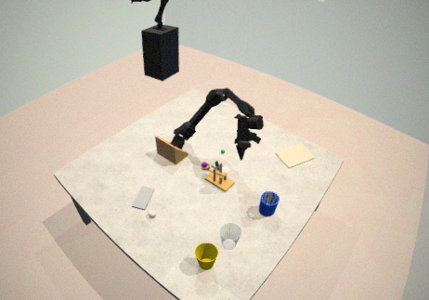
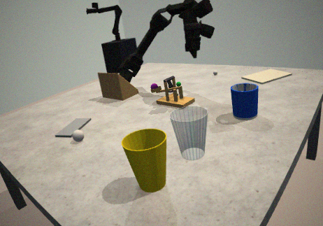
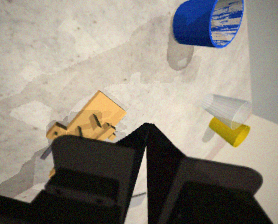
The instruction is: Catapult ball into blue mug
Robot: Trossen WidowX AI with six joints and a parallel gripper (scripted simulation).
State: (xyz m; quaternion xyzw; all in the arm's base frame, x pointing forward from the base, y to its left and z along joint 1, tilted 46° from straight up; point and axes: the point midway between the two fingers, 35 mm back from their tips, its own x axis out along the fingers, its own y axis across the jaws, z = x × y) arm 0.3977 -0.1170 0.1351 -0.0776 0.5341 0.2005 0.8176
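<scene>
Right now the purple ball is 20 cm behind my gripper tip, 3 cm to the right of it and 12 cm below it. From my gripper tip the other things lie so: blue mug 21 cm ahead, 8 cm to the right, 15 cm below; wooden catapult 13 cm behind, 1 cm to the right, 13 cm below; green ball 20 cm behind, 17 cm to the left, 17 cm below.
</scene>
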